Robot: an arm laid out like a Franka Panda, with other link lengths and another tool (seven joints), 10 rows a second.
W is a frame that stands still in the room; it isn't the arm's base.
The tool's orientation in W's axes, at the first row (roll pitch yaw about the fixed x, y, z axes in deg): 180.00 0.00 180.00
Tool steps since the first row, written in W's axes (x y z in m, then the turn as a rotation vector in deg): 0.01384 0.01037 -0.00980 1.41 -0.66 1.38; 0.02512 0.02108 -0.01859 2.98 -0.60 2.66; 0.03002 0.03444 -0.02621 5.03 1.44 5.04; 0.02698 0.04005 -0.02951 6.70 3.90 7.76; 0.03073 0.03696 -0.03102 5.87 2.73 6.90; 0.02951 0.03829 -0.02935 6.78 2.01 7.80; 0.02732 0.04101 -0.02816 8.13 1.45 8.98; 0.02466 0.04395 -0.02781 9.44 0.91 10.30; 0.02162 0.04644 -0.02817 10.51 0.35 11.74; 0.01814 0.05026 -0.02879 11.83 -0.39 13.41; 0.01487 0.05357 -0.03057 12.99 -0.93 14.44
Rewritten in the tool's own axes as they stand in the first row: -0.01384 0.01037 0.00980 -1.41 -0.66 -1.38; -0.02512 0.02108 0.01859 -2.98 -0.60 -2.66; -0.03002 0.03444 0.02621 -5.03 1.44 -5.04; -0.02698 0.04005 0.02951 -6.70 3.90 -7.76; -0.03073 0.03696 0.03102 -5.87 2.73 -6.90; -0.02951 0.03829 0.02935 -6.78 2.01 -7.80; -0.02732 0.04101 0.02816 -8.13 1.45 -8.98; -0.02466 0.04395 0.02781 -9.44 0.91 -10.30; -0.02162 0.04644 0.02817 -10.51 0.35 -11.74; -0.01814 0.05026 0.02879 -11.83 -0.39 -13.41; -0.01487 0.05357 0.03057 -12.99 -0.93 -14.44
